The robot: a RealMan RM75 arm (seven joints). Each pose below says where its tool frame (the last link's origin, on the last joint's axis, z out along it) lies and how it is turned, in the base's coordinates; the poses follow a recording.
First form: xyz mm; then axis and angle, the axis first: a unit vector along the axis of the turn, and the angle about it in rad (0 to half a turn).
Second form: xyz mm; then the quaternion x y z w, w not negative. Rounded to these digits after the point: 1 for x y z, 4 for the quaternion.
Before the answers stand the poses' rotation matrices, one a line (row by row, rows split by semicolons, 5 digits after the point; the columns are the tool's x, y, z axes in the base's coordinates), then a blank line. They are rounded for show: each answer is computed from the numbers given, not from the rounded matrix.
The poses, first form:
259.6, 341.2, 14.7, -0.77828, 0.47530, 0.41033, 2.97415
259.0, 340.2, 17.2, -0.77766, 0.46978, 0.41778, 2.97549
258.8, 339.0, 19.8, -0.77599, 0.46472, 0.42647, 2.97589
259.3, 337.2, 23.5, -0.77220, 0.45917, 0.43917, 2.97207
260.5, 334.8, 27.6, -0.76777, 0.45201, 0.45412, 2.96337
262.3, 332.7, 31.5, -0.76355, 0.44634, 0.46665, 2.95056
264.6, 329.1, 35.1, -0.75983, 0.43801, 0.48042, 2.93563
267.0, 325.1, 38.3, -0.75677, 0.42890, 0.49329, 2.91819
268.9, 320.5, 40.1, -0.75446, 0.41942, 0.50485, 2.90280
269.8, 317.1, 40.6, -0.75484, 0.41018, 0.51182, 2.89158
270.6, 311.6, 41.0, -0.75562, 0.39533, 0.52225, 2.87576
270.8, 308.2, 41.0, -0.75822, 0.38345, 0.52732, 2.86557
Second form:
0.21695 -0.80305 -0.55502; -0.66627 -0.53735 0.51704; -0.71345 0.25762 -0.65163
0.21496 -0.79471 -0.56764; -0.65656 -0.54788 0.51841; -0.72299 0.26125 -0.63955
0.20977 -0.78664 -0.58069; -0.64595 -0.55733 0.52166; -0.73399 0.26567 -0.62504
0.19837 -0.77815 -0.59593; -0.62997 -0.56701 0.53070; -0.75086 0.27014 -0.60269
0.18543 -0.76908 -0.61166; -0.60807 -0.57877 0.54339; -0.77192 0.27117 -0.57498
0.17361 -0.76402 -0.62140; -0.58681 -0.58699 0.55776; -0.79089 0.26781 -0.55024
0.16362 -0.75684 -0.63278; -0.56034 -0.59921 0.57180; -0.81194 0.26102 -0.52213
0.15603 -0.75039 -0.64232; -0.53181 -0.61181 0.58555; -0.83237 0.25023 -0.49452
0.15065 -0.74331 -0.65177; -0.50448 -0.62479 0.59593; -0.85018 0.23903 -0.46911
0.15295 -0.73625 -0.65919; -0.48299 -0.63764 0.60011; -0.86217 0.22659 -0.45313
0.15700 -0.72415 -0.67153; -0.44975 -0.65779 0.60418; -0.87925 0.20716 -0.42896
0.16589 -0.71419 -0.68001; -0.42676 -0.67364 0.60339; -0.88902 0.19011 -0.41654

259.6, 341.2, 14.7, -0.7756, 0.4736, 0.4089, 0.0836
259.0, 340.2, 17.2, -0.7750, 0.4682, 0.4163, 0.0830
258.8, 339.0, 19.8, -0.7733, 0.4631, 0.4250, 0.0828
259.3, 337.2, 23.5, -0.7694, 0.4575, 0.4376, 0.0847
260.5, 334.8, 27.6, -0.7647, 0.4502, 0.4523, 0.0890
262.3, 332.7, 31.5, -0.7601, 0.4443, 0.4645, 0.0954
264.6, 329.1, 35.1, -0.7558, 0.4357, 0.4779, 0.1028
267.0, 325.1, 38.3, -0.7521, 0.4262, 0.4902, 0.1115
268.9, 320.5, 40.1, -0.7491, 0.4164, 0.5013, 0.1191
269.8, 317.1, 40.6, -0.7490, 0.4070, 0.5078, 0.1247
270.6, 311.6, 41.0, -0.7490, 0.3918, 0.5176, 0.1325
270.8, 308.2, 41.0, -0.7510, 0.3798, 0.5223, 0.1376

